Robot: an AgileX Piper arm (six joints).
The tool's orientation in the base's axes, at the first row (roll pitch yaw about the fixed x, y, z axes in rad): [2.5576 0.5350 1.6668]
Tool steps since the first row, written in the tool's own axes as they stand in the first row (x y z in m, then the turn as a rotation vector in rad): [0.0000 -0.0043 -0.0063 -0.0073 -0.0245 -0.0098]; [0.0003 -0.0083 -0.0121 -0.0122 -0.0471 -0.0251]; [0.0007 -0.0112 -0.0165 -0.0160 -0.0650 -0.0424]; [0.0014 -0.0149 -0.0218 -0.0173 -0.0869 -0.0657]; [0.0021 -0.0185 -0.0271 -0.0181 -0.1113 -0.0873]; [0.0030 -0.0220 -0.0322 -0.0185 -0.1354 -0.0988]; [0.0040 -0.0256 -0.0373 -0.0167 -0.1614 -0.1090]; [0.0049 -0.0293 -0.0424 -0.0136 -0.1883 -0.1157]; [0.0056 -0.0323 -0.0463 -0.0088 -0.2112 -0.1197]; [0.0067 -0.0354 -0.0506 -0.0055 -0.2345 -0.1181]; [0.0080 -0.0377 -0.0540 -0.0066 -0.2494 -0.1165]
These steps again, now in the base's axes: [-0.0072 0.0008 0.0025 -0.0249 -0.0114 -0.0009]; [-0.0138 0.0018 0.0046 -0.0516 -0.0181 0.0019]; [-0.0188 0.0027 0.0062 -0.0759 -0.0214 0.0078]; [-0.0249 0.0039 0.0079 -0.1071 -0.0217 0.0148]; [-0.0310 0.0052 0.0096 -0.1394 -0.0232 0.0191]; [-0.0369 0.0066 0.0111 -0.1655 -0.0279 0.0161]; [-0.0429 0.0080 0.0126 -0.1926 -0.0320 0.0102]; [-0.0489 0.0094 0.0140 -0.2184 -0.0365 0.0007]; [-0.0537 0.0103 0.0151 -0.2395 -0.0392 -0.0098]; [-0.0588 0.0118 0.0161 -0.2576 -0.0453 -0.0237]; [-0.0628 0.0133 0.0168 -0.2685 -0.0522 -0.0313]
